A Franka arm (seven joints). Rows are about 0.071 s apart.
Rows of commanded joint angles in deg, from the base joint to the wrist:
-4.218, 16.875, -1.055, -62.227, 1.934, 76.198, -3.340
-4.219, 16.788, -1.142, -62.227, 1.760, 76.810, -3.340
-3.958, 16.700, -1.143, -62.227, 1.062, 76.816, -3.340
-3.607, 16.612, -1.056, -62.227, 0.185, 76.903, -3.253
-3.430, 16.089, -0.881, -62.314, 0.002, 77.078, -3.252
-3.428, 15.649, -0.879, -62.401, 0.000, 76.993, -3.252
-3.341, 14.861, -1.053, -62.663, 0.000, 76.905, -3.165
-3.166, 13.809, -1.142, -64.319, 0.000, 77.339, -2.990
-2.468, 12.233, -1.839, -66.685, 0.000, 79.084, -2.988
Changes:
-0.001, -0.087, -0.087, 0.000, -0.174, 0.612, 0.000
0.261, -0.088, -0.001, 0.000, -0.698, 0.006, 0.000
0.351, -0.088, 0.087, 0.000, -0.877, 0.087, 0.087
0.177, -0.523, 0.175, -0.087, -0.183, 0.175, 0.001
0.002, -0.440, 0.002, -0.087, -0.002, -0.085, 0.000
0.087, -0.788, -0.174, -0.262, 0.000, -0.088, 0.087
0.175, -1.052, -0.089, -1.656, 0.000, 0.434, 0.175
0.698, -1.576, -0.697, -2.366, 0.000, 1.745, 0.002

